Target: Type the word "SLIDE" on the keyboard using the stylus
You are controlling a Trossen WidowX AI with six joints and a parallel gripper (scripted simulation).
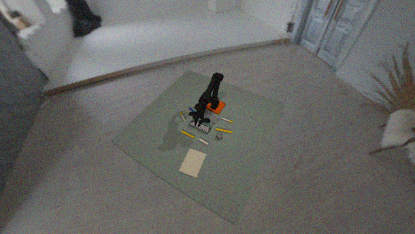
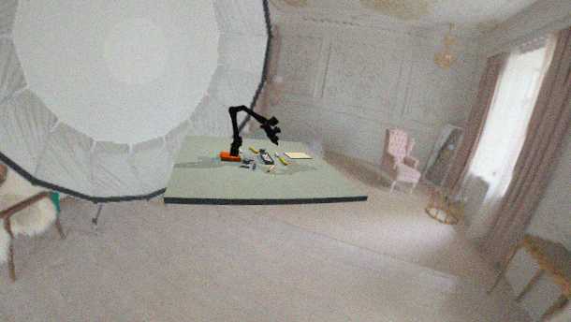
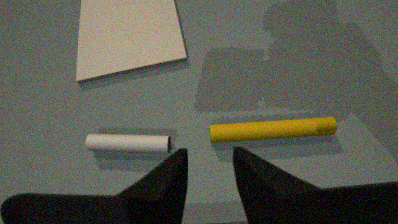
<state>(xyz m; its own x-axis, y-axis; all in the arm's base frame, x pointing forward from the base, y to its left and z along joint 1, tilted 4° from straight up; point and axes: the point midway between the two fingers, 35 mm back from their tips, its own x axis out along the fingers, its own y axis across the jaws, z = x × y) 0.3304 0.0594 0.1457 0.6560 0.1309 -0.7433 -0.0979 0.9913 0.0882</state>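
The blue stylus is 27 cm to the right of my gripper tip, 20 cm behind it and 12 cm below it. Also, from my gripper tip: whitish cylinder (12 cm below, 9 cm to the left, 3 cm ahead); grey block (18 cm to the left, 11 cm below, 9 cm behind); grey flat plate (23 cm behind, 12 cm below, 2 cm to the right).
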